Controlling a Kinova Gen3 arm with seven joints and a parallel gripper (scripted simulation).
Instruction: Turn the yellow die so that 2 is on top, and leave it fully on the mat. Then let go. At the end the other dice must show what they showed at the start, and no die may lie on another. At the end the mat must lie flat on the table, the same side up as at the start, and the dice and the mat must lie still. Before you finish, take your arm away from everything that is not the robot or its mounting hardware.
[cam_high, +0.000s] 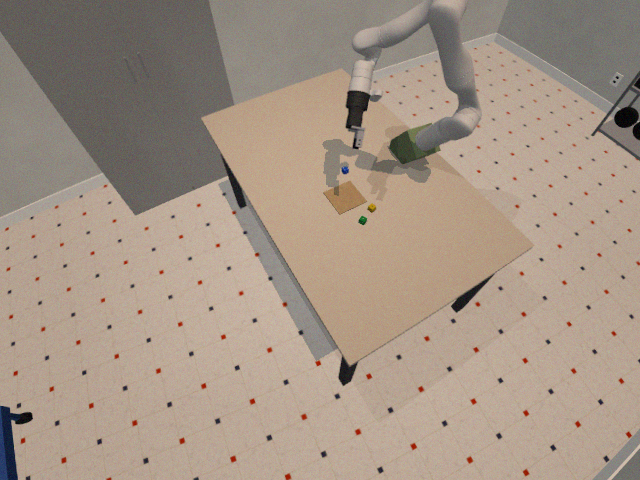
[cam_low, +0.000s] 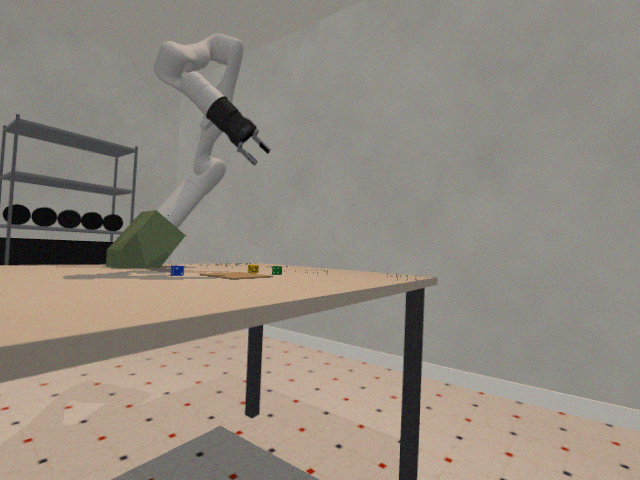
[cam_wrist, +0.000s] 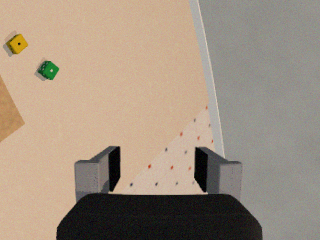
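My gripper is now 5 cm past the blue die, 19 cm to the left of it and 34 cm above it. The rest, counted from my hand: brown mat 1 cm ahead, 5 cm to the right, 35 cm below; yellow die 7 cm behind, 5 cm to the left, 34 cm below; green die 1 cm behind, 10 cm to the left, 34 cm below.
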